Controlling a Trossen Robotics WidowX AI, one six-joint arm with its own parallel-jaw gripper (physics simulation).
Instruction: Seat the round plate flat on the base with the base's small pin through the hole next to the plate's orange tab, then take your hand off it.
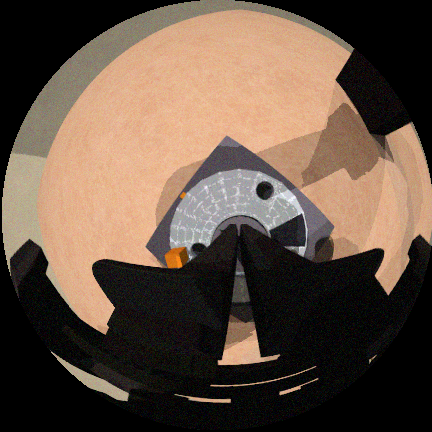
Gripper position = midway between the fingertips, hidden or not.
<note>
In view: my gripper (237, 230), a round plate (227, 193) and a dark square base (228, 154).
</note>
